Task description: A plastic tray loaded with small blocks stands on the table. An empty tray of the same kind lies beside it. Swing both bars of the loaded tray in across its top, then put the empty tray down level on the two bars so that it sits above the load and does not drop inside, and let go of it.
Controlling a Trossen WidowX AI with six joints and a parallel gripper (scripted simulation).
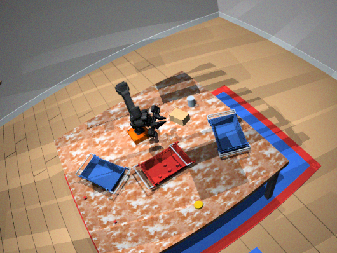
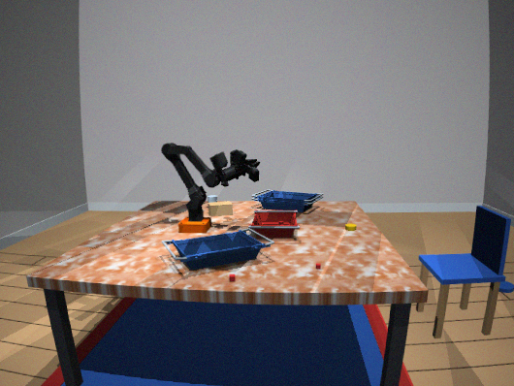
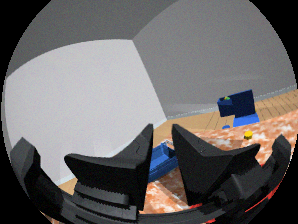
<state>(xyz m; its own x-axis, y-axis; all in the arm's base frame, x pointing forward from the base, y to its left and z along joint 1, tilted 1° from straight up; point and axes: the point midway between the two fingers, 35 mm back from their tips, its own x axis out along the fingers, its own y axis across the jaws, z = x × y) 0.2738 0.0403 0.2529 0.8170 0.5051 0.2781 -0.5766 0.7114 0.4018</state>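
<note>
Now: the blue tray 190 mm behind my gripper tip, 460 mm to the right of it and 260 mm below it. From my gripper tip the other things lie so: tan box (190 mm behind, 220 mm to the left, 270 mm below); then grey cylinder (240 mm behind, 390 mm to the left, 270 mm below); then yellow disc (410 mm ahead, 170 mm to the right, 300 mm below).
</note>
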